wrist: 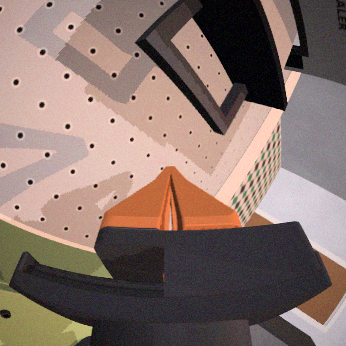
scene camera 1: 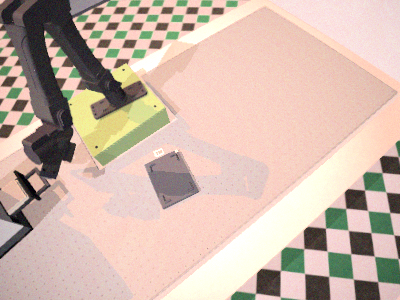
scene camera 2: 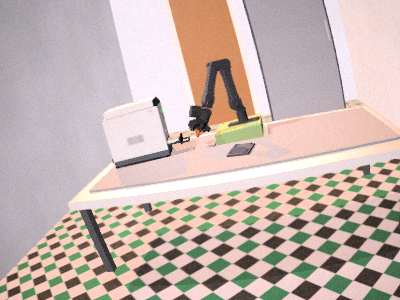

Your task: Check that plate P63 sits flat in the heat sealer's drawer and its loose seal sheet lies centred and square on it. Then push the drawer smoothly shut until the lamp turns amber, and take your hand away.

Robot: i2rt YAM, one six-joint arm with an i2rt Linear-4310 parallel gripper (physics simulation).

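Frame: origin at the arm's base, x left, y ahead, z down, level; centimetres.
Where they show: gripper, fingertip midpoint: (wrist: pixel 169 173) (scene camera 2: pixel 197 137); arm's base, link origin: (scene camera 1: pixel 119 100) (scene camera 2: pixel 244 122).
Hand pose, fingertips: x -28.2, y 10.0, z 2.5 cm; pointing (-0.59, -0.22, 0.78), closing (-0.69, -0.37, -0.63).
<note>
Things, the pixels of their top centre, and the offset from my fingertips. "spot": a spot on its surface instead. Level surfaces: height alone.
- heat sealer, top centre: (scene camera 2: pixel 129 104) dx -32.1, dy +14.6, dz -30.9 cm
- drawer, surface spot: (wrist: pixel 245 50) (scene camera 1: pixel 27 183) spot: dx -7.6, dy +5.9, dz -2.7 cm
- dark loop handle, surface spot: (wrist: pixel 180 85) spot: dx -3.0, dy +5.4, dz -0.8 cm
- dark rectangular plate-like nest, top centre: (scene camera 1: pixel 170 176) (scene camera 2: pixel 240 147) dx +32.6, dy +22.5, dz +2.7 cm
- perforated table top, surface height: dz +4.5 cm
- small white label, surface spot: (scene camera 1: pixel 158 152) spot: dx +32.7, dy +11.8, dz +4.5 cm
The heat sealer (scene camera 2: pixel 137 135) is a white box at the table's left end; a green light, its lamp (scene camera 2: pixel 162 111), shows near its top. The drawer (scene camera 1: pixel 27 185) (wrist: pixel 245 50) stands out of it, with a black front panel and a dark loop handle (wrist: pixel 180 85). A pale surface shows behind the front panel in scene camera 1; plate P63 and the seal sheet cannot be told apart there, nor whether they lie flat and square. My gripper (scene camera 2: pixel 198 134) (wrist: pixel 169 173) is shut and empty, its orange tips together, apart from the handle on the robot-base side.
The yellow-green base block (scene camera 1: pixel 127 117) (scene camera 2: pixel 240 132) carries the arm. A dark rectangular plate-like nest (scene camera 1: pixel 172 182) (scene camera 2: pixel 241 149) with corner marks lies on the perforated table top (scene camera 1: pixel 280 100), a small white label (scene camera 1: pixel 158 152) beside it. The table's pale edge runs along the front.
</note>
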